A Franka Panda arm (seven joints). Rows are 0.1 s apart.
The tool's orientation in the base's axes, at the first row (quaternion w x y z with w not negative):
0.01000 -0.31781 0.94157 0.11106
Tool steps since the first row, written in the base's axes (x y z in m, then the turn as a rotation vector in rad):
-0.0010 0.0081 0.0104 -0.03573 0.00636 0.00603
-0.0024 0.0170 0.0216 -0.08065 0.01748 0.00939
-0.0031 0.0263 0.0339 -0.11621 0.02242 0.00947
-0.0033 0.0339 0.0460 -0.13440 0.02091 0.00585
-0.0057 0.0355 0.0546 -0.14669 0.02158 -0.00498
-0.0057 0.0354 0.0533 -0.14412 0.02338 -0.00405
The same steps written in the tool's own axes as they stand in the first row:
-0.0050 0.0090 -0.0083 0.02417 0.02760 -0.00266
-0.0102 0.0190 -0.0173 0.05308 0.06387 -0.00122
-0.0162 0.0291 -0.0272 0.07850 0.08907 0.00161
-0.0217 0.0375 -0.0374 0.09423 0.09809 0.00576
-0.0215 0.0419 -0.0453 0.10461 0.10380 0.01710
-0.0213 0.0416 -0.0441 0.10140 0.10383 0.01645

